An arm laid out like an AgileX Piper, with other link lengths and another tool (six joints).
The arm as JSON. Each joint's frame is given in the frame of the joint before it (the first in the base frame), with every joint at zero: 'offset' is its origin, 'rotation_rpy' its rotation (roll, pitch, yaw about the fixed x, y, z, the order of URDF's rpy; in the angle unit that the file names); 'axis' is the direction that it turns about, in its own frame. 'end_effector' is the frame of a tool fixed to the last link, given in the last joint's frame.
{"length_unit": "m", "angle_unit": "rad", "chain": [
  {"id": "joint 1", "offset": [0.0, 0.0, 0.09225], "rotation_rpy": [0.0, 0.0, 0.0], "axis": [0.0, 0.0, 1.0]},
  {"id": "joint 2", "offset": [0.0, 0.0, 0.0], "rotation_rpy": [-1.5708, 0.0, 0.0], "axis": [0.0, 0.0, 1.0]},
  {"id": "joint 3", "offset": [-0.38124, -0.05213, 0.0], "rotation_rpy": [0.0, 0.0, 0.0], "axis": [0.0, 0.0, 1.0]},
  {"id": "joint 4", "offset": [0.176, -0.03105, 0.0], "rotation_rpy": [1.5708, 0.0, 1.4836], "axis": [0.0, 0.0, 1.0]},
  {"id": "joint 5", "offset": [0.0, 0.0, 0.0], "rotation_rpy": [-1.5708, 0.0, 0.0], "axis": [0.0, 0.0, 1.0]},
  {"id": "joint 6", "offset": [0.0, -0.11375, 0.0], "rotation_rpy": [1.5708, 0.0, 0.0], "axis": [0.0, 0.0, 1.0]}
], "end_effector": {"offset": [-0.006, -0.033, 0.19], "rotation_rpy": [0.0, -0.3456, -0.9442]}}
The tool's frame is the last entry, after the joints.
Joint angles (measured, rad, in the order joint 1, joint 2, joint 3, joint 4, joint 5, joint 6), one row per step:
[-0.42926 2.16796 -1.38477 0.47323 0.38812 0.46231]
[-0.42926 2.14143 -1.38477 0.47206 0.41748 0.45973]
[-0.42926 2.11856 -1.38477 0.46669 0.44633 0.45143]
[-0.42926 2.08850 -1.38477 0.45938 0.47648 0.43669]
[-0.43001 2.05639 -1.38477 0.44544 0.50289 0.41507]
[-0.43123 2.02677 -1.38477 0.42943 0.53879 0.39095]
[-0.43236 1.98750 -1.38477 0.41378 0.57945 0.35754]
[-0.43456 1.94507 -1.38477 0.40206 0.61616 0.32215]
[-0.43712 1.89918 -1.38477 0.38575 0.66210 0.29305]
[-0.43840 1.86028 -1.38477 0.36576 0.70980 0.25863]
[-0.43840 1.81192 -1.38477 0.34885 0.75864 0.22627]
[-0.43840 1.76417 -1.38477 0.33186 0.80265 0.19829]
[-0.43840 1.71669 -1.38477 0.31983 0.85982 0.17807]
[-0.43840 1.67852 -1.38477 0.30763 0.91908 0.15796]
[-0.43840 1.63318 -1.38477 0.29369 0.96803 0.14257]
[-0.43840 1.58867 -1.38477 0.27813 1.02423 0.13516]
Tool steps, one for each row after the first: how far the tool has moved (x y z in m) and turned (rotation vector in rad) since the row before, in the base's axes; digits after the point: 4 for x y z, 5 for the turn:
[-0.0033 0.0053 0.0110 0.00533 -0.00337 0.01330]
[-0.0040 0.0047 0.0089 0.00023 0.00131 0.02067]
[-0.0042 0.0044 0.0124 -0.00717 -0.00333 0.02772]
[-0.0044 0.0022 0.0135 -0.01947 -0.00516 0.03498]
[-0.0070 0.0036 0.0108 -0.01639 0.00513 0.04066]
[-0.0080 0.0042 0.0150 -0.02309 0.00028 0.04952]
[-0.0076 0.0034 0.0167 -0.02557 -0.00649 0.04615]
[-0.0108 0.0046 0.0165 -0.02337 -0.00028 0.04500]
[-0.0119 0.0047 0.0123 -0.02626 0.00951 0.05190]
[-0.0127 0.0060 0.0160 -0.02689 0.00137 0.04952]
[-0.0126 0.0051 0.0154 -0.02781 -0.00113 0.04307]
[-0.0159 0.0084 0.0129 -0.01379 0.00857 0.03809]
[-0.0165 0.0083 0.0081 -0.00955 0.01925 0.03787]
[-0.0156 0.0064 0.0115 -0.01704 0.00548 0.03015]
[-0.0182 0.0071 0.0093 -0.01157 0.01388 0.02432]

